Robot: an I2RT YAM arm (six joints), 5 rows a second.
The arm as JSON. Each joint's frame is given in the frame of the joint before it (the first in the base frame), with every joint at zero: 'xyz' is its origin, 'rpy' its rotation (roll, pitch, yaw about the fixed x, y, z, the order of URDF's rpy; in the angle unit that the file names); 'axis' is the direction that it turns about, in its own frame. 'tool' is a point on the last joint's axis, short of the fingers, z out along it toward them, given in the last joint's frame.
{
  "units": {
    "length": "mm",
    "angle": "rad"
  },
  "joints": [
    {
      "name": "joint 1",
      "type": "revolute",
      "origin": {
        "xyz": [
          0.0,
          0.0,
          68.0
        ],
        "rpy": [
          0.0,
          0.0,
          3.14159
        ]
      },
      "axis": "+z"
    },
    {
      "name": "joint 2",
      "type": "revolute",
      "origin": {
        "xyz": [
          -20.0,
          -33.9,
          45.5
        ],
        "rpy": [
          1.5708,
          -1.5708,
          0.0
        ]
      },
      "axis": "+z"
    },
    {
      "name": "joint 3",
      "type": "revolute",
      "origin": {
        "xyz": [
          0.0,
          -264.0,
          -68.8
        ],
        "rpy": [
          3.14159,
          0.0,
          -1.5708
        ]
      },
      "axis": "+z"
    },
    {
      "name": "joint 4",
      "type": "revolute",
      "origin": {
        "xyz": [
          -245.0,
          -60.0,
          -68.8
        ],
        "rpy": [
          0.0,
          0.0,
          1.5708
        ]
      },
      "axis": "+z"
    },
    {
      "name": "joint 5",
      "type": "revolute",
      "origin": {
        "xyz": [
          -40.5,
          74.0,
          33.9
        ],
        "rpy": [
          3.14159,
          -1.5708,
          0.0
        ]
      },
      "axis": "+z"
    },
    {
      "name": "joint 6",
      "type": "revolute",
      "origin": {
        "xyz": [
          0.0,
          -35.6,
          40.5
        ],
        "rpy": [
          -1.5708,
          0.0,
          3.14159
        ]
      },
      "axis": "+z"
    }
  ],
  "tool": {
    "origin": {
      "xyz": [
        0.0,
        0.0,
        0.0
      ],
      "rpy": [
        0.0,
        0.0,
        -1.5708
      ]
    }
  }
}
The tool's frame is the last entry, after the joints.
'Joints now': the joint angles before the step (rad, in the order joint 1, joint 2, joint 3, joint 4, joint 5, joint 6). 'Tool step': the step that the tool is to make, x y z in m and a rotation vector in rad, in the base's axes. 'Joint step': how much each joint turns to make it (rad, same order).
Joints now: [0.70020, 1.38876, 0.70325, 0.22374, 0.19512, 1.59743]
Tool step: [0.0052, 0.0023, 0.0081, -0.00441, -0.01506, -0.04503]
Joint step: [0.00005, 0.00884, 0.03878, -0.02308, 0.04621, 0.00842]
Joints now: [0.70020, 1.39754, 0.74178, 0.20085, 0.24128, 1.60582]
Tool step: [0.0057, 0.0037, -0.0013, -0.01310, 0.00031, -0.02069]
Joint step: [-0.00019, 0.03132, 0.02335, -0.00078, 0.02272, 0.00029]
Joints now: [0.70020, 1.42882, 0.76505, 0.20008, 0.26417, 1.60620]
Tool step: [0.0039, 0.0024, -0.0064, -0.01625, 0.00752, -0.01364]
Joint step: [-0.00050, 0.03145, 0.00534, 0.01011, 0.01515, -0.00082]
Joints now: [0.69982, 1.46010, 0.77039, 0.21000, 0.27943, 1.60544]
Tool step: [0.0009, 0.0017, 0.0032, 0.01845, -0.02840, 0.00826]
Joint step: [0.00187, 0.00051, -0.00053, 0.03653, -0.00385, -0.00688]
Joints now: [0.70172, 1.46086, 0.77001, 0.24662, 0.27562, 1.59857]
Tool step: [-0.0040, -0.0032, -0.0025, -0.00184, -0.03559, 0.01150]
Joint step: [0.00045, -0.01514, -0.03879, 0.05721, 0.00005, -0.02782]
